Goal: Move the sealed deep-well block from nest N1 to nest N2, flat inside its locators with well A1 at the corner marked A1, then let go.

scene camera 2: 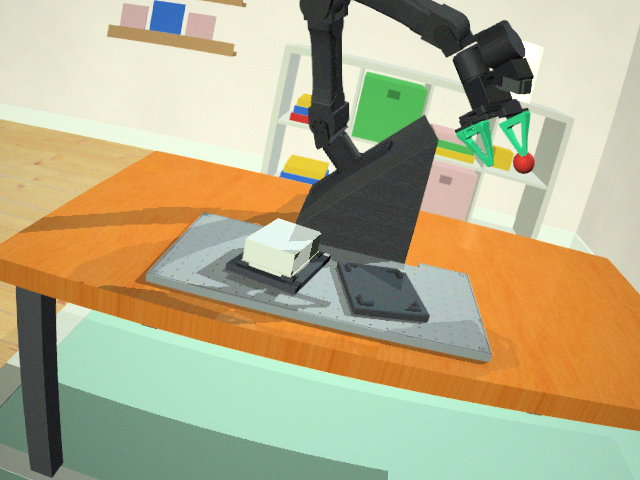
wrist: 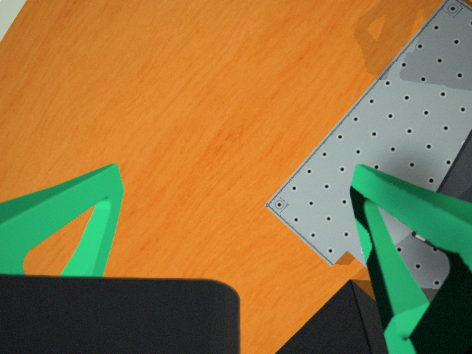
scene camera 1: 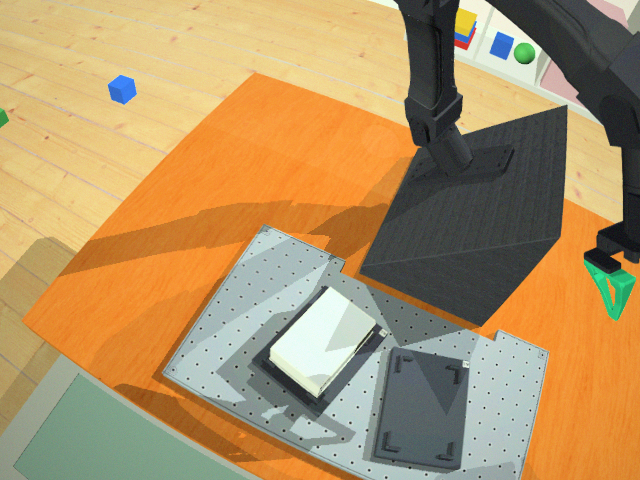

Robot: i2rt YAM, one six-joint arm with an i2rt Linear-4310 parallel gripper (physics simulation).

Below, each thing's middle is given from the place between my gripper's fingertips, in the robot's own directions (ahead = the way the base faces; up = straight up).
Labels:
My gripper is now 330 mm to the left of the white deep-well block [scene camera 1: 319,345], 210 mm above it and 150 mm short of it.

